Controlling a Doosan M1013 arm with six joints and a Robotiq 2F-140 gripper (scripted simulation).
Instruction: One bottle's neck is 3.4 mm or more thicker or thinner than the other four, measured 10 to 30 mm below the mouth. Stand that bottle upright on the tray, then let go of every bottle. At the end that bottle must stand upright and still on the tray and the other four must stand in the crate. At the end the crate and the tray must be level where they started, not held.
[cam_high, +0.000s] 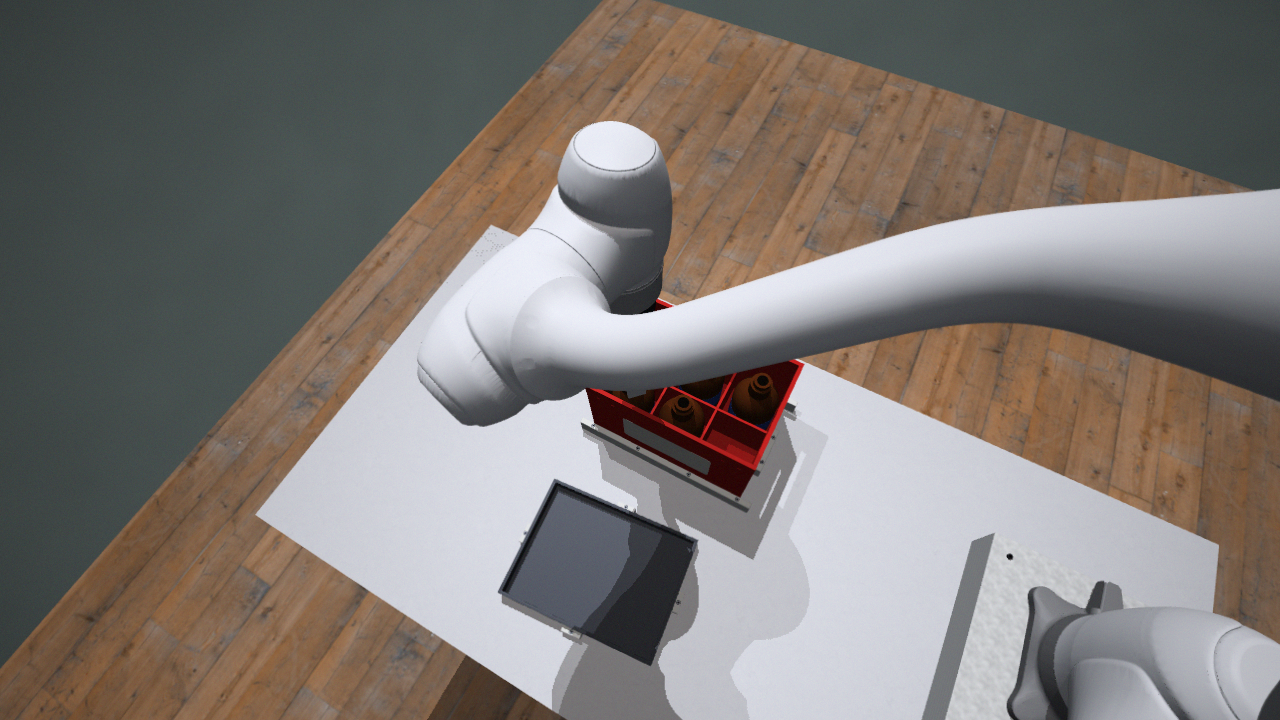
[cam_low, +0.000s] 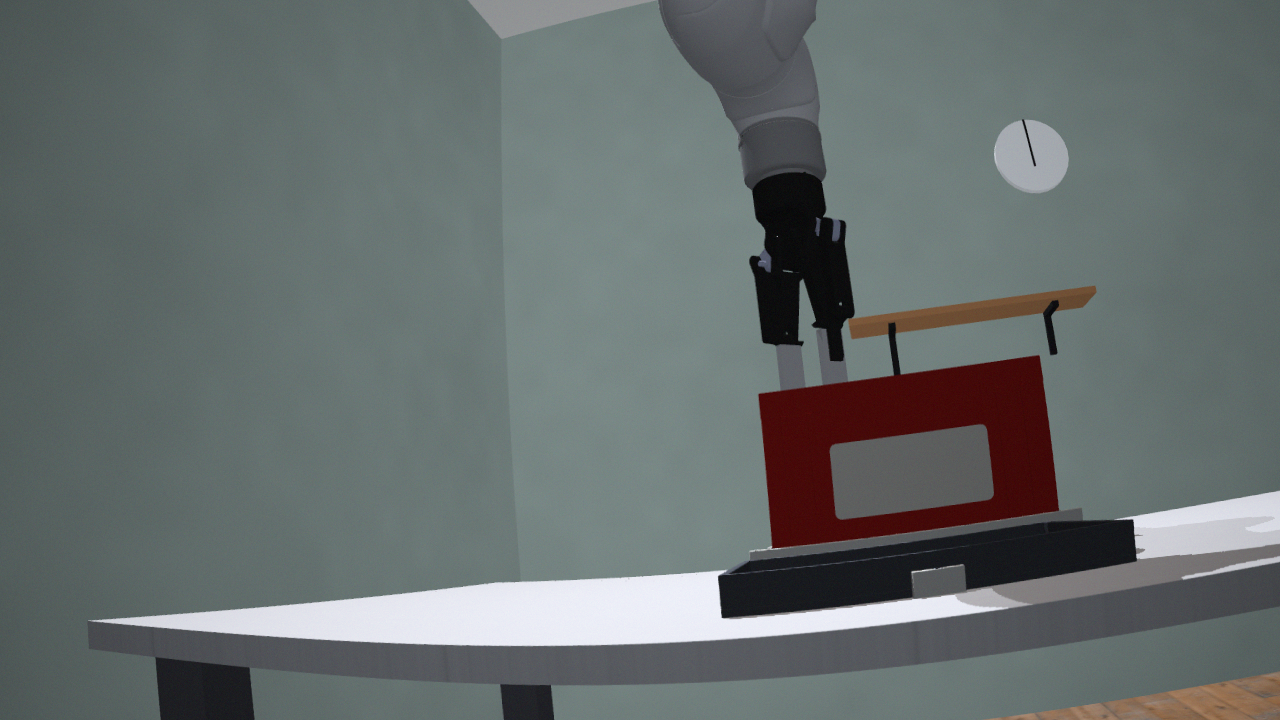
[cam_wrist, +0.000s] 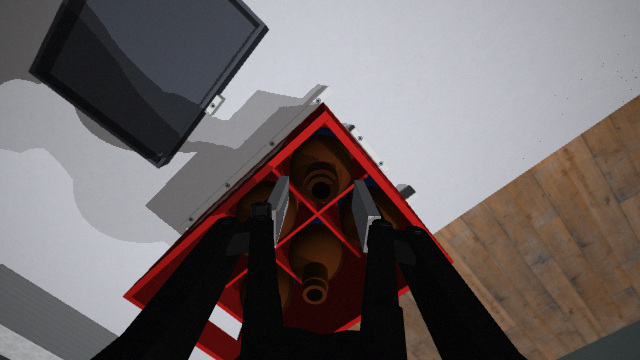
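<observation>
The crate is 110 mm below my hand, 90 mm behind it and 40 mm to the right of it. Round my hand: dark tray 250 mm to the left, 180 mm below, 70 mm behind.
</observation>
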